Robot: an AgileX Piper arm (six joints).
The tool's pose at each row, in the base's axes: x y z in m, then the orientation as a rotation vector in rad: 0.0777 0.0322 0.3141 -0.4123 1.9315 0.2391; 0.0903 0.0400 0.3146 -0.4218 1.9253 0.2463; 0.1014 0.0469 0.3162 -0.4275 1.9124 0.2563; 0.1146 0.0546 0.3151 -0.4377 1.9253 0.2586; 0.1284 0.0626 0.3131 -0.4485 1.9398 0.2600; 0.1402 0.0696 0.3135 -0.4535 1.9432 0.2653; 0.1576 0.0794 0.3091 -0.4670 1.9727 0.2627; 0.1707 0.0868 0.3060 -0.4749 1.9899 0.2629; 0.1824 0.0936 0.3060 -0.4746 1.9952 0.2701; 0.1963 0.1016 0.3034 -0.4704 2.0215 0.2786; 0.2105 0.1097 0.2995 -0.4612 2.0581 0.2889; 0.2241 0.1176 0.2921 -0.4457 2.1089 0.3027
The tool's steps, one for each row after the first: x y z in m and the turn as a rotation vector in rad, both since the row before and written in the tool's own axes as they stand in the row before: -0.0062 0.0022 0.0133 -0.0095 -0.0047 -0.0043; -0.0065 0.0018 0.0113 -0.0095 -0.0122 -0.0019; -0.0047 0.0016 0.0145 -0.0069 0.0143 -0.0029; -0.0043 0.0015 0.0154 -0.0065 0.0161 -0.0033; -0.0059 0.0013 0.0123 -0.0062 0.0039 -0.0001; -0.0040 0.0015 0.0200 -0.0054 0.0315 -0.0034; -0.0037 0.0010 0.0149 -0.0044 0.0182 -0.0012; -0.0061 0.0010 0.0121 -0.0051 0.0044 0.0046; -0.0049 0.0011 0.0154 -0.0050 0.0236 0.0127; -0.0043 0.0010 0.0162 -0.0044 0.0323 0.0191; -0.0014 0.0011 0.0173 -0.0047 0.0444 0.0279
